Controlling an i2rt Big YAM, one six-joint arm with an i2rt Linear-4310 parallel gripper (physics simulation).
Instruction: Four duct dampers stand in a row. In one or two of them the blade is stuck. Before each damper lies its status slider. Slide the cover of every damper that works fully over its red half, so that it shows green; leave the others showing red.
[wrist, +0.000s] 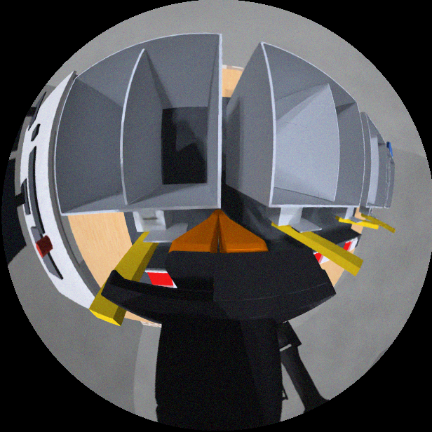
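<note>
The nearest damper (90, 145) is an open grey box at the left, with an upright blade (131, 130) inside. A second damper (251, 140) stands to its right, its blade (306, 140) showing as a broad light face. Two more dampers (366, 160) (388, 172) show small at the far right. Yellow levers (127, 280) (327, 247) (367, 225) (382, 223) stick out in front. A red slider half (160, 279) shows left of my gripper; other red patches (318, 257) (348, 246) show at the right. My gripper (218, 214) is shut and empty, its orange fingertips low before the gap between the two nearest dampers. It hides part of the sliders.
A white panel (47, 195) with dark slots and a red piece (44, 246) stands at the left edge. The wooden table top (100, 240) shows below the nearest damper. A small blue part (389, 148) is at the far right, by the farthest damper.
</note>
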